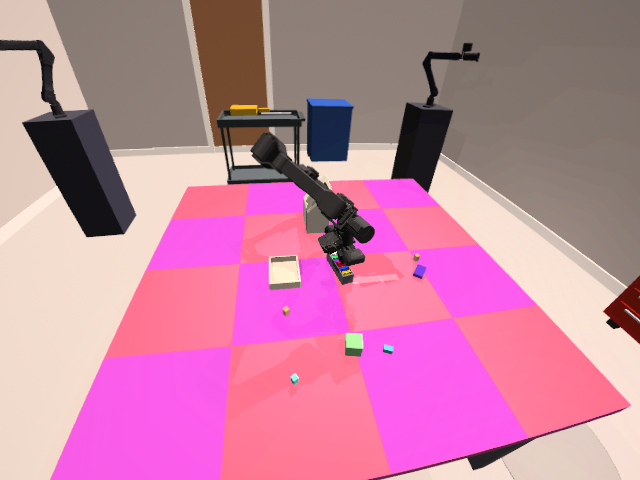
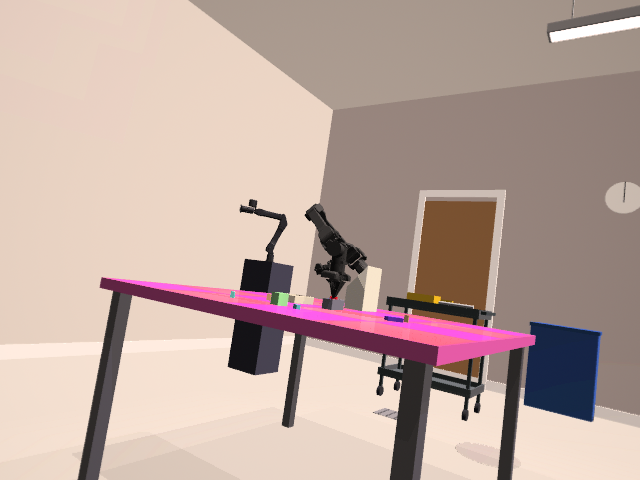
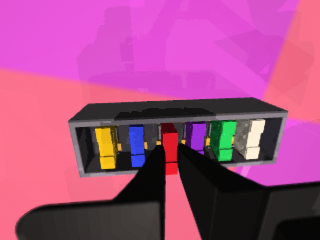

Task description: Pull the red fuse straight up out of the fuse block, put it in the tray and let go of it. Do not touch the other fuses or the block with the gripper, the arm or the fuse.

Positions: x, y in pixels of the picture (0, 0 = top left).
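My gripper: showing in image 1, in image 2 point(333, 297), in image 3. My gripper point(image 1: 337, 250) and point(image 3: 217, 196): same spot.
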